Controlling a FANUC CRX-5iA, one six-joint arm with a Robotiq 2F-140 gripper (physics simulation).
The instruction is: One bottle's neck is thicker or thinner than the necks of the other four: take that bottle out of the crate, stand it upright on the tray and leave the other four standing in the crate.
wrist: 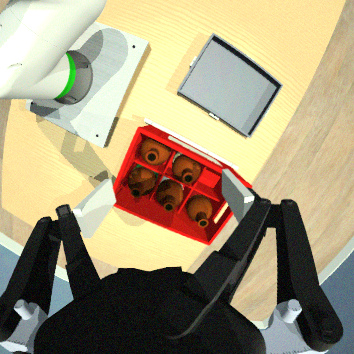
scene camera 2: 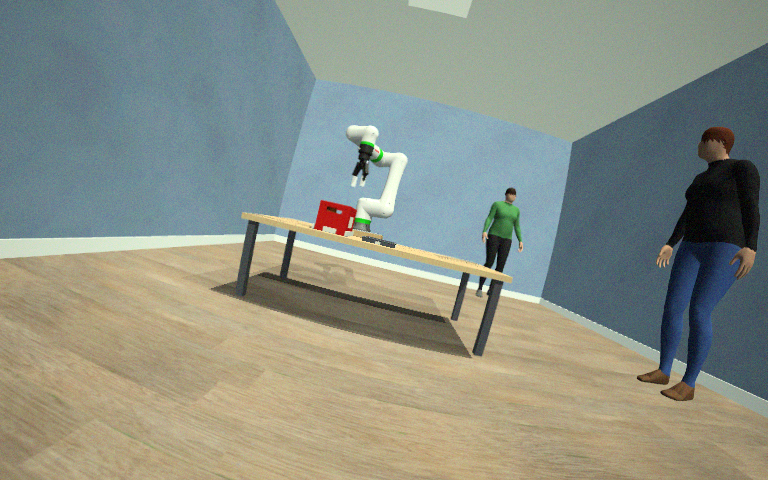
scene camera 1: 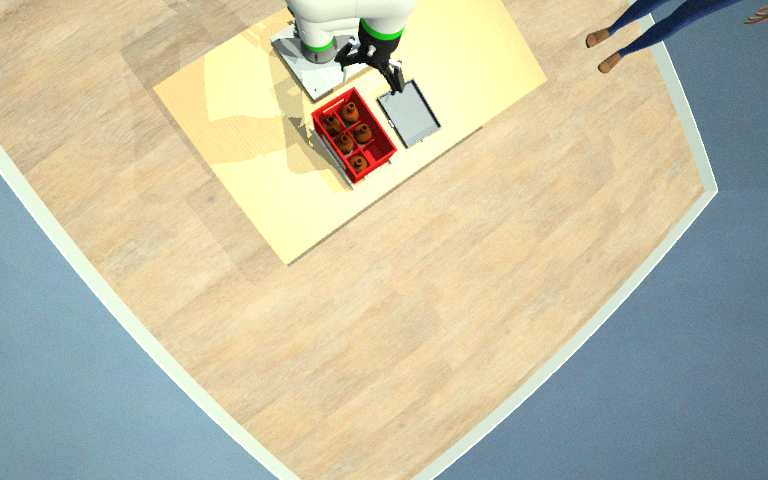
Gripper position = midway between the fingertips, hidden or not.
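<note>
The gripper point(scene camera 1: 366, 88), which is also visible in the wrist view point(wrist: 165, 185), is open and holds nothing. A grey tray point(scene camera 1: 411, 115) is part of the scene as well, and the wrist view point(wrist: 228, 83) shows the tray too.
</note>
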